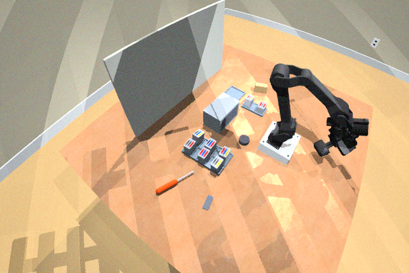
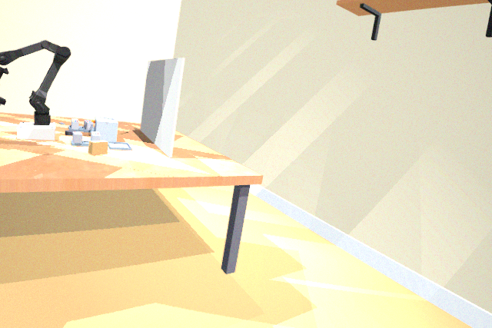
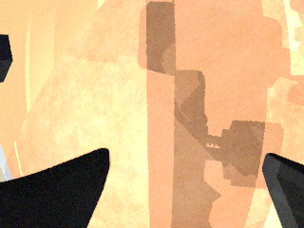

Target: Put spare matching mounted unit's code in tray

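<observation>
Right now my gripper tip is 460 mm short of the grey spare, 340 mm to the right of it and 60 mm above it. The rest, counted from my gripper tip: black puck: 370 mm ahead, 150 mm to the left, 90 mm below; small rack: 450 mm ahead, 60 mm to the right, 90 mm below; tan block: 490 mm ahead, 200 mm to the right, 70 mm below.
</observation>
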